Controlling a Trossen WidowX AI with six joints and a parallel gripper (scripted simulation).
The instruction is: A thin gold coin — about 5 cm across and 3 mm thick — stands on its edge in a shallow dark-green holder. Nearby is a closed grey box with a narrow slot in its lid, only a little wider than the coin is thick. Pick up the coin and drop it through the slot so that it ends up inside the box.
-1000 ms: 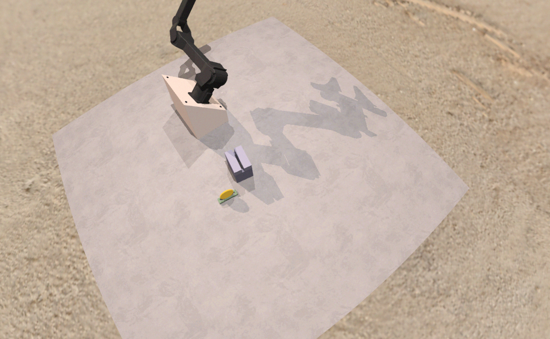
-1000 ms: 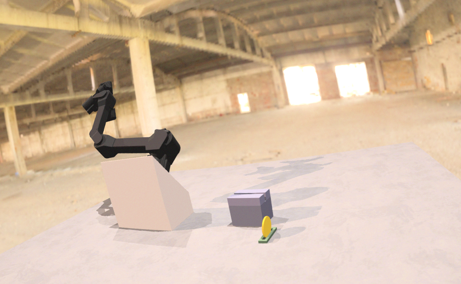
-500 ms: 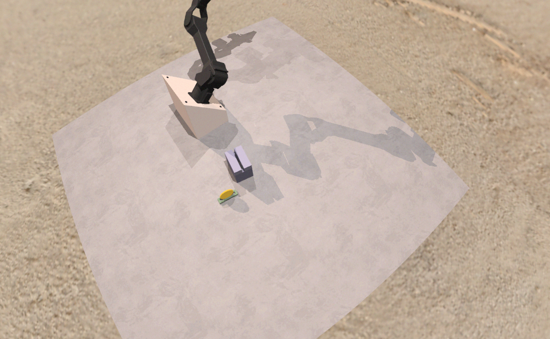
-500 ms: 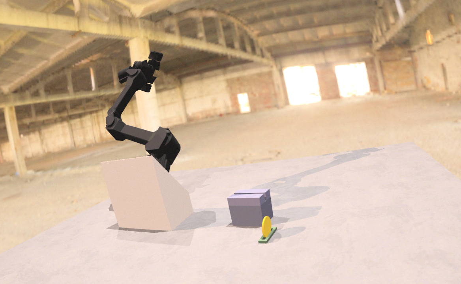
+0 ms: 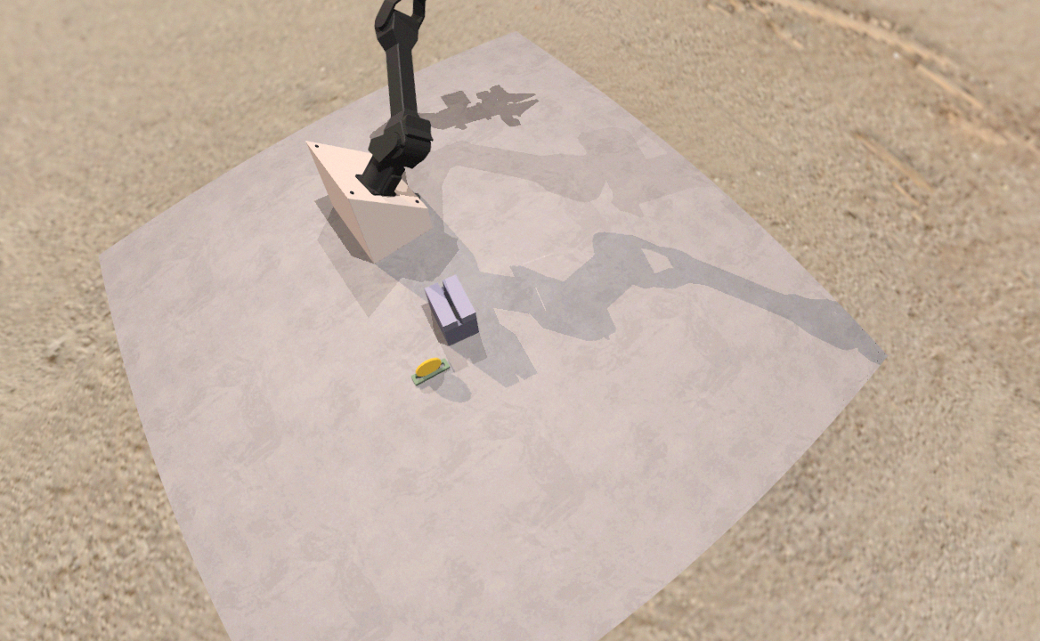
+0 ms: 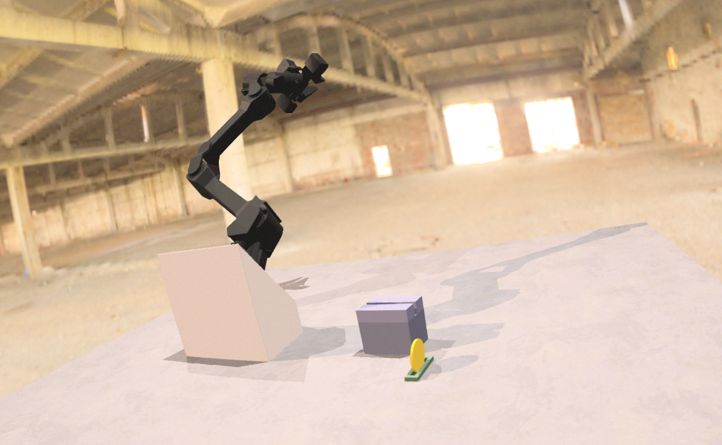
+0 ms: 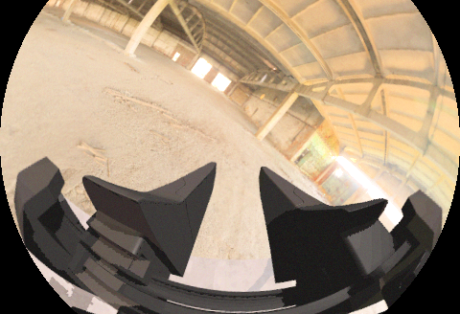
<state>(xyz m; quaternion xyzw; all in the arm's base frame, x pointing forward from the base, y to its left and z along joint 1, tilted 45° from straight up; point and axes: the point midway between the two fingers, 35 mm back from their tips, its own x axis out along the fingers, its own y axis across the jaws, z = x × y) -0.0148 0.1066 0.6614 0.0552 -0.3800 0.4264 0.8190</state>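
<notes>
Now: the coin 70 cm to the right of my gripper tip, 50 cm below it and 28 cm ahead of it.
</notes>
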